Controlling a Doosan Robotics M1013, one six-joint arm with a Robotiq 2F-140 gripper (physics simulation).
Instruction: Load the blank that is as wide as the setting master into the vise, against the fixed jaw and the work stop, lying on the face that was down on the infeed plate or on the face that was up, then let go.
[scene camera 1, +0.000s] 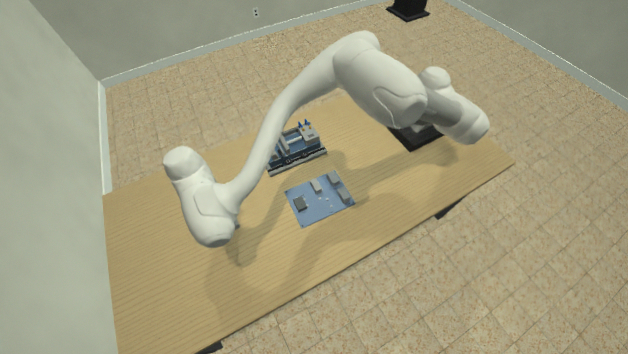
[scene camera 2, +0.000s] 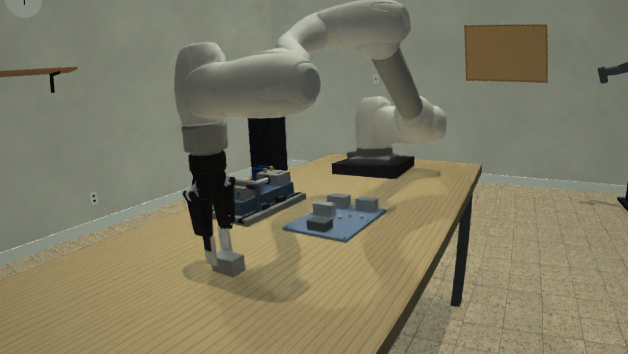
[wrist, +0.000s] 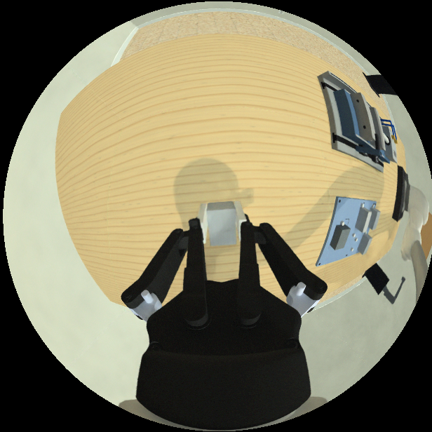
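Pixels of known places: gripper, fingertip midpoint: (scene camera 2: 220, 259); arm's base, link origin: (scene camera 2: 374, 159).
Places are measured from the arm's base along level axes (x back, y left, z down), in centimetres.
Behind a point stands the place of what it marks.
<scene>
My gripper (scene camera 2: 219, 248) @[x -102.9, y 1.6, z 2.3 cm] (wrist: 220, 210) is shut on a light grey blank (scene camera 2: 230, 264) @[x -105.1, y 6.4, z 1.4 cm] (wrist: 222, 232). The blank looks about level, low over or on the table left of the infeed plate; I cannot tell if it touches. The arm hides it in scene camera 1. The vise (scene camera 1: 300, 146) @[x -61.0, y -13.2, z -1.6 cm] (scene camera 2: 274, 194) @[x -62.2, y -11.1, z -0.1 cm] (wrist: 348, 116), blue with grey jaws, stands at the table's far side, away from the gripper. A dark grey block (scene camera 1: 300, 203) @[x -74.7, y 11.4, z 1.1 cm] (scene camera 2: 320, 224) @[x -76.9, y 12.4, z 1.5 cm] (wrist: 340, 237), perhaps the setting master, lies on the blue infeed plate (scene camera 1: 318, 214) @[x -70.2, y 18.7, z 3.5 cm] (scene camera 2: 345, 233) @[x -75.6, y 18.6, z 3.5 cm] (wrist: 345, 207).
Three lighter grey blocks stand on the infeed plate: one (scene camera 1: 316, 186) @[x -65.1, y 8.4, z 0.0 cm] (scene camera 2: 324, 209) @[x -66.3, y 8.2, z 1.3 cm] nearer the dark block, two (scene camera 1: 333, 178) @[x -56.6, y 8.8, z 0.0 cm] (scene camera 1: 343, 195) @[x -57.5, y 18.0, z 0.0 cm] toward the arm's base. Small pale pins stick up between them. The vise has blue and yellow fittings (scene camera 1: 304, 125) @[x -52.5, y -24.7, z -0.6 cm] on top. The black base (scene camera 2: 372, 166) @[x -14.4, y 4.0, z -0.1 cm] stands beyond.
</scene>
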